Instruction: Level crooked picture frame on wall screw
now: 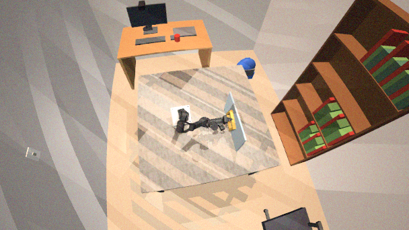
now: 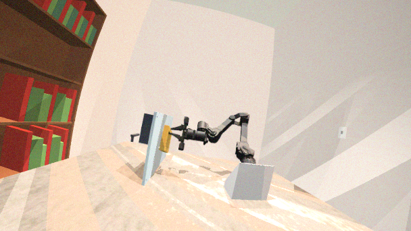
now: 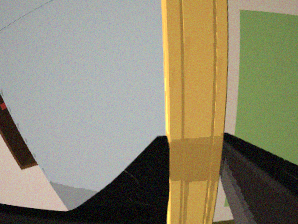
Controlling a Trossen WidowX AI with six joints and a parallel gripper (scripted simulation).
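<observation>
Right now my gripper tip is 50 mm above the picture frame, 10 mm to the right of it and 10 mm short of it. Also, from my gripper tip: wall panel 70 mm below, 20 mm ahead.
</observation>
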